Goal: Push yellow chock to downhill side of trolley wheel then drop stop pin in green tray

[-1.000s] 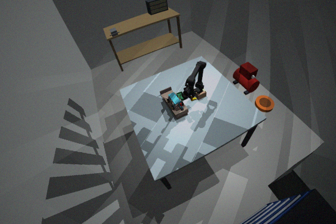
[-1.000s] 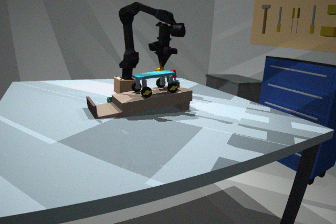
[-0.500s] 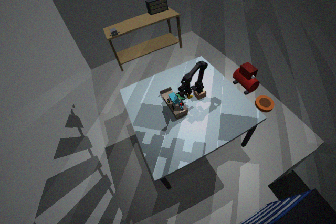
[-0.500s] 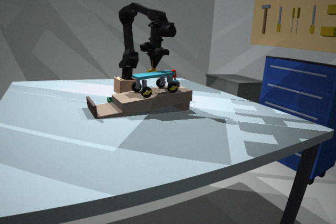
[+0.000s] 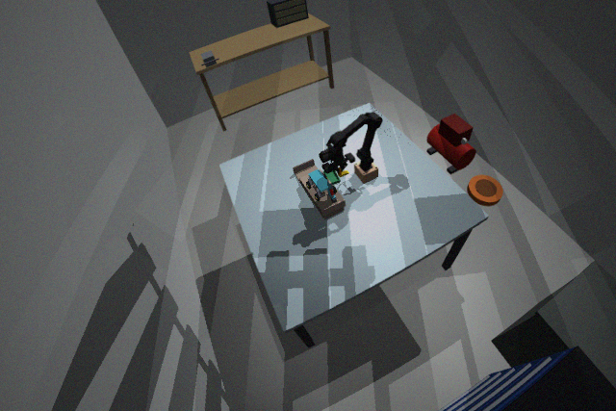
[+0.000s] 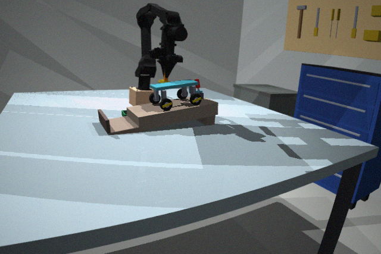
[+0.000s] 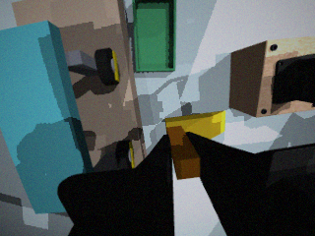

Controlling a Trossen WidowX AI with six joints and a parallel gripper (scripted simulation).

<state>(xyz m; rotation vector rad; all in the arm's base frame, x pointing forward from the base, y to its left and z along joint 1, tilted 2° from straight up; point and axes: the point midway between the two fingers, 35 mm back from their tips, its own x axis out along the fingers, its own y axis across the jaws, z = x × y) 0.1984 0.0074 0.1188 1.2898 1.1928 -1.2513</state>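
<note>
Right now the red-headed stop pin is 110 mm ahead of my gripper tip, 100 mm to the left of it and 30 mm below it. Round my gripper tip: blue-topped trolley (120 mm ahead, 20 mm to the right, 50 mm below); then tan ramp (120 mm ahead, 30 mm to the right, 110 mm below); then yellow chock (20 mm behind, 10 mm below).
</note>
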